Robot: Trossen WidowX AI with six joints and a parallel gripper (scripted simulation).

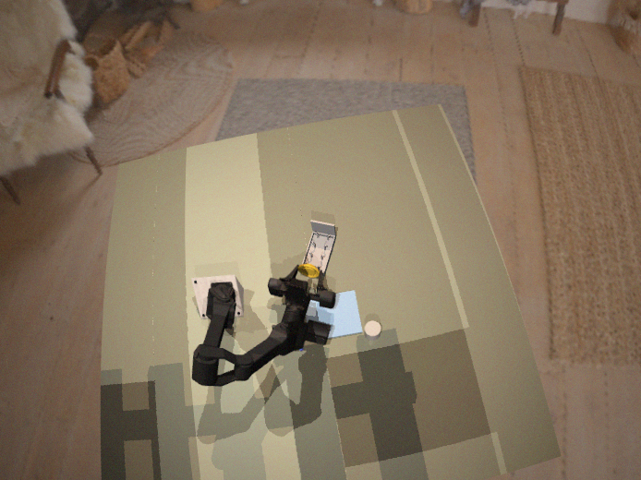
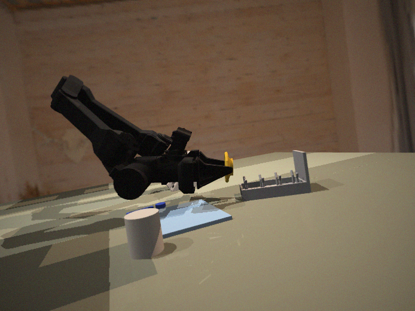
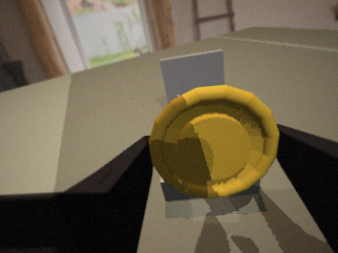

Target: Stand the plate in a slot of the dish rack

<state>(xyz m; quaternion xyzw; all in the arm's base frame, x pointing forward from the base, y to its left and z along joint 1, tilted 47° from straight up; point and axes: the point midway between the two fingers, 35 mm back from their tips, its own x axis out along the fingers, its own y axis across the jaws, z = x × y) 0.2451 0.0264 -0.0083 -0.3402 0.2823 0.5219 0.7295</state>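
Now: gripper tip 8 cm to the right of the grey dish rack, 4 cm above it and 2 cm short of it. The rest, counted from my gripper tip: yellow plate (1 cm to the right); then light blue mat (13 cm to the right, 6 cm below, 5 cm ahead); then blue spoon (18 cm to the right, 6 cm below, 5 cm behind).
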